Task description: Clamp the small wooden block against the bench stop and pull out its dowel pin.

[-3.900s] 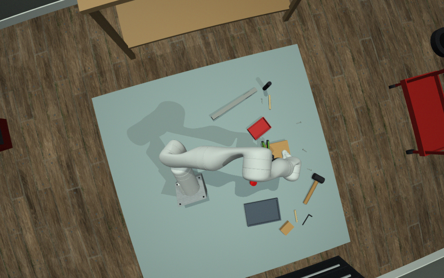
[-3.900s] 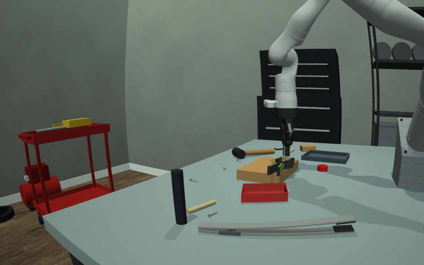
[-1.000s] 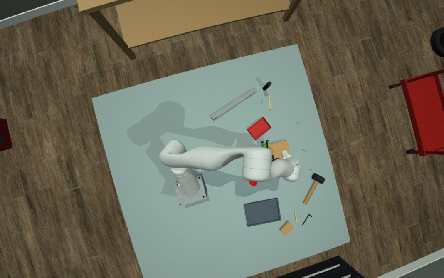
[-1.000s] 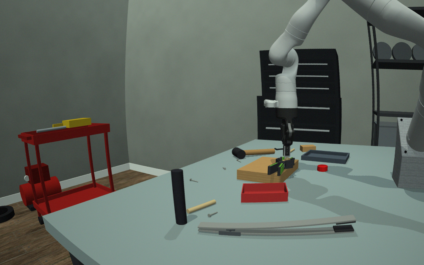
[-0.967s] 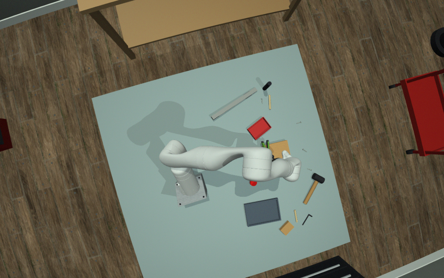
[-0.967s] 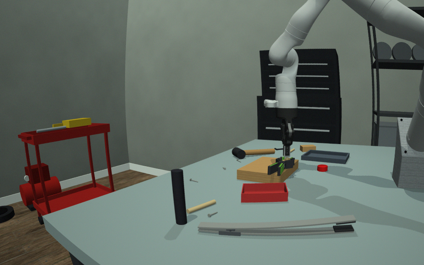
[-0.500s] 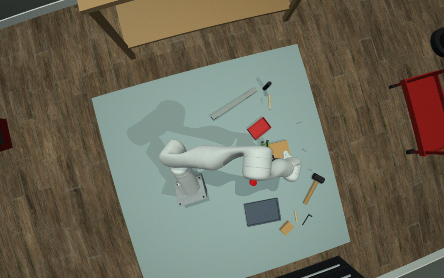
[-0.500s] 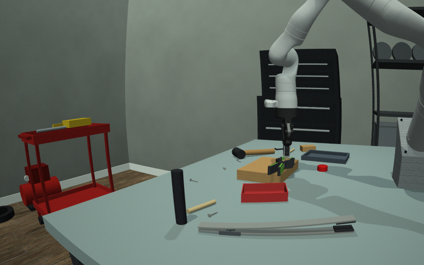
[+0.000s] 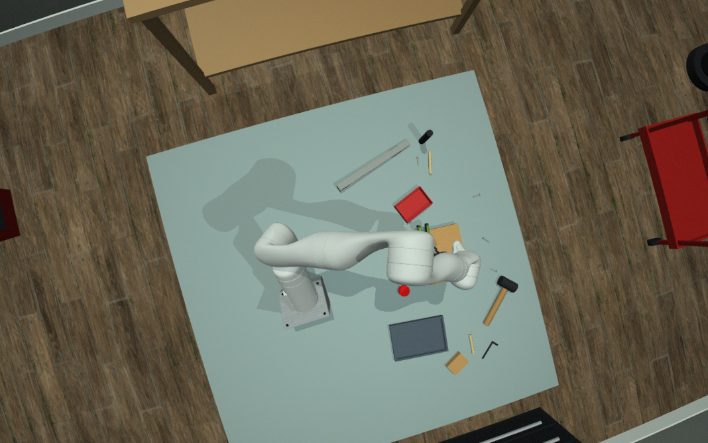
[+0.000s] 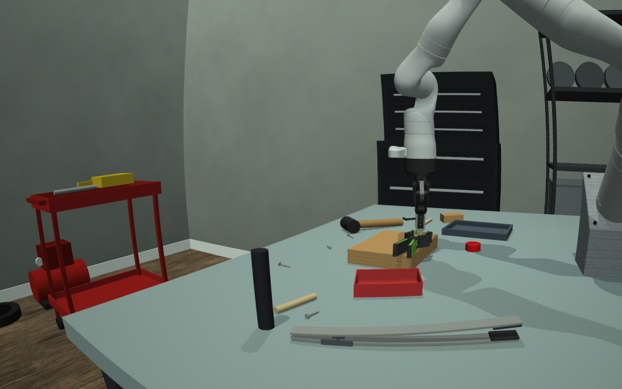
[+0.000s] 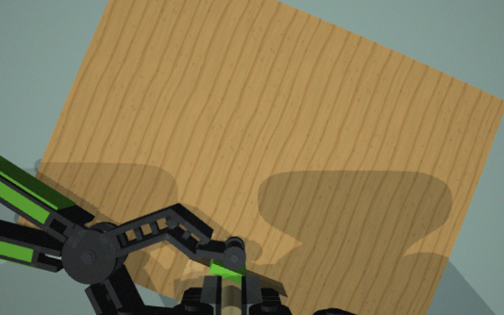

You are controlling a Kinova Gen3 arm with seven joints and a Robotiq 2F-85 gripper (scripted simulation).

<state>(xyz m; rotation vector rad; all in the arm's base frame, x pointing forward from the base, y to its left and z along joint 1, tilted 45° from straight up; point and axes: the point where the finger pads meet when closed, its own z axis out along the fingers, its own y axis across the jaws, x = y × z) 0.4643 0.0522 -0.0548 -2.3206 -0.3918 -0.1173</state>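
Now: hand 20 mm above the dowel pin. From my hand the other things lie so: red puck: 120 mm behind, 90 mm to the right, 70 mm below; then small wooden block: 40 mm below; then wooden bench board: 60 mm below, 50 mm ahead.
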